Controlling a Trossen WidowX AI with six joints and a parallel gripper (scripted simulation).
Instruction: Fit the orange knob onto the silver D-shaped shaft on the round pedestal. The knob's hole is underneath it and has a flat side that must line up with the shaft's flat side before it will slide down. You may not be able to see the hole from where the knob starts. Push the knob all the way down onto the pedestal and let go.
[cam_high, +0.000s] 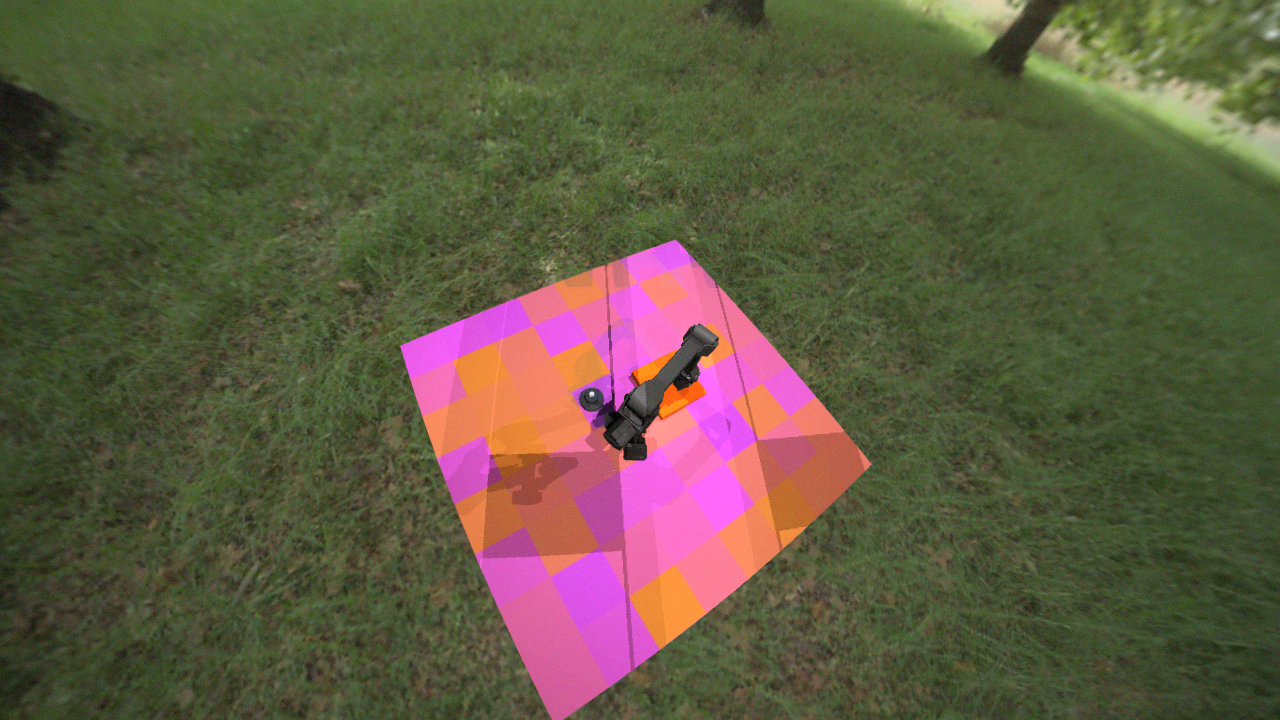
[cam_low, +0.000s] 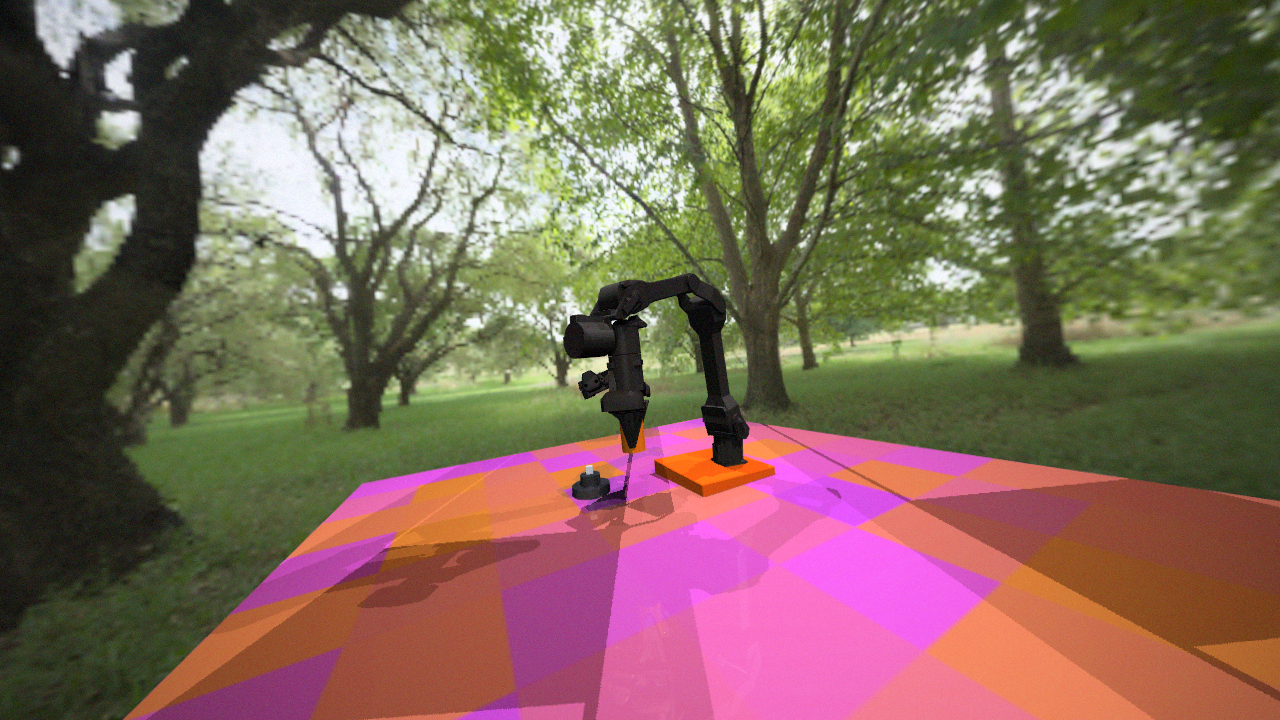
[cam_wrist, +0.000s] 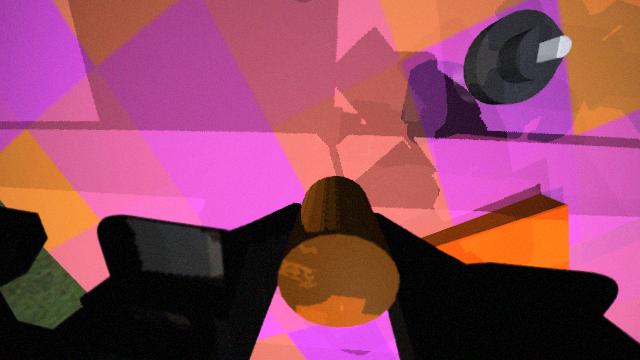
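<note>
The round pedestal lies 210 mm to the right of my gripper tip, 110 mm below it and 40 mm ahead of it. From my gripper tip the other things lie so: orange knob (30 mm above).
</note>
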